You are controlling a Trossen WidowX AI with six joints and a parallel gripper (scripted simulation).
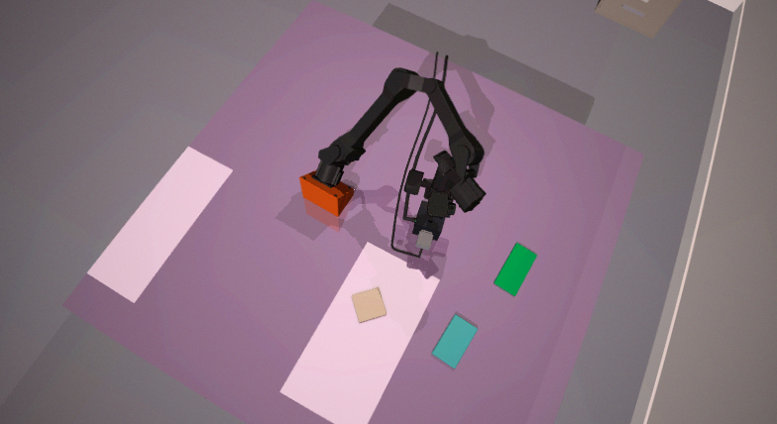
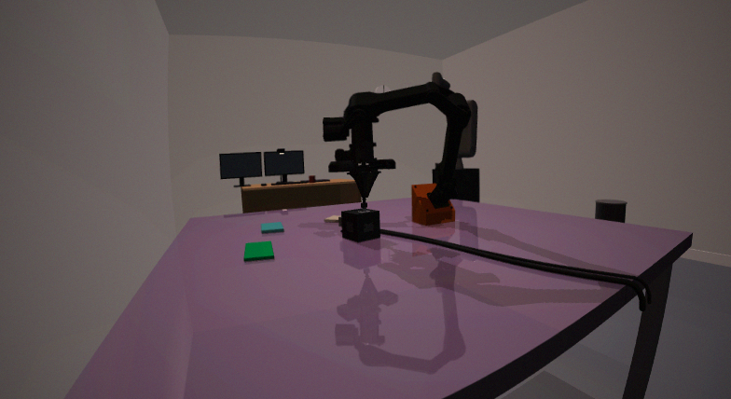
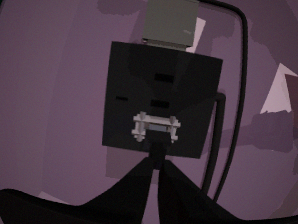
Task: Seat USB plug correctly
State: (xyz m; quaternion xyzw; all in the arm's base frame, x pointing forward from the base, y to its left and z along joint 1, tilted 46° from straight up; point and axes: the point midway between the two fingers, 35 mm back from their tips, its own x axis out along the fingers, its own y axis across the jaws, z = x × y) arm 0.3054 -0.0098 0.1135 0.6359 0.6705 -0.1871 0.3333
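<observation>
Right now my gripper tip is 20 mm above the usb plug. Round my gripper tip: teal tile 220 mm ahead, 290 mm to the right, 110 mm below; then tan tile 30 mm behind, 310 mm to the right, 110 mm below; then green tile 290 mm ahead, 20 mm to the right, 110 mm below.
</observation>
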